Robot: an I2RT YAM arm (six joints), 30 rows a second.
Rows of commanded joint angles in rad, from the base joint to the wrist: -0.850 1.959 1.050 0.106 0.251 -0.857; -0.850 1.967 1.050 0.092 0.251 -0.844; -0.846 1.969 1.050 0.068 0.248 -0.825; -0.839 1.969 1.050 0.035 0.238 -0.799; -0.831 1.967 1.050 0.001 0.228 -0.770; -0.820 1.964 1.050 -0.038 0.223 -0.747; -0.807 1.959 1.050 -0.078 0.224 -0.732; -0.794 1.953 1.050 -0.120 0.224 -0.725; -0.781 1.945 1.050 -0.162 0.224 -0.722; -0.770 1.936 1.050 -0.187 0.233 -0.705; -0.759 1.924 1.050 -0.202 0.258 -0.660; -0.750 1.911 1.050 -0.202 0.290 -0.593; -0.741 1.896 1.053 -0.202 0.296 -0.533
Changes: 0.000 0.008 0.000 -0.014 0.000 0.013; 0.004 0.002 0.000 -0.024 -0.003 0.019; 0.007 0.000 0.000 -0.033 -0.010 0.026; 0.008 -0.002 0.000 -0.034 -0.010 0.029; 0.011 -0.003 0.000 -0.039 -0.005 0.023; 0.013 -0.005 0.000 -0.040 0.001 0.015; 0.013 -0.006 0.000 -0.042 0.000 0.007; 0.013 -0.008 0.000 -0.042 0.000 0.003; 0.011 -0.009 0.000 -0.025 0.009 0.017; 0.011 -0.012 0.000 -0.015 0.025 0.045; 0.009 -0.013 0.000 0.000 0.032 0.067; 0.009 -0.015 0.003 0.000 0.006 0.060
